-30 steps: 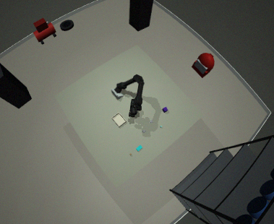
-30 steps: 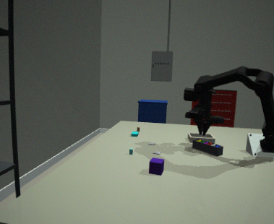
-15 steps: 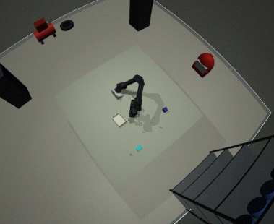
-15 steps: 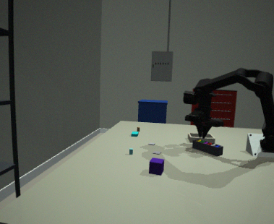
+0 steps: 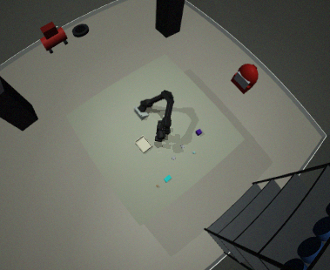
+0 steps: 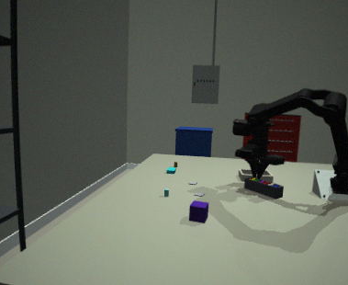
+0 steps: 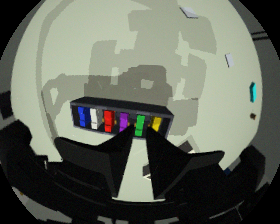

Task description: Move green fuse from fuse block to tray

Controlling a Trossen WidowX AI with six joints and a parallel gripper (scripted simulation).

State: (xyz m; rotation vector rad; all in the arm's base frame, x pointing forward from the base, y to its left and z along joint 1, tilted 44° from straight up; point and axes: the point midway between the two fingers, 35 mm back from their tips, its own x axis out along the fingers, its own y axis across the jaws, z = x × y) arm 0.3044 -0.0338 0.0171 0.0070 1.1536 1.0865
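The green fuse is 2 cm below my gripper tip. From my gripper tip the other things lie so: purple cube (20 cm ahead, 31 cm to the left, 2 cm below); small cyan block (32 cm ahead, 15 cm to the left, 3 cm below).
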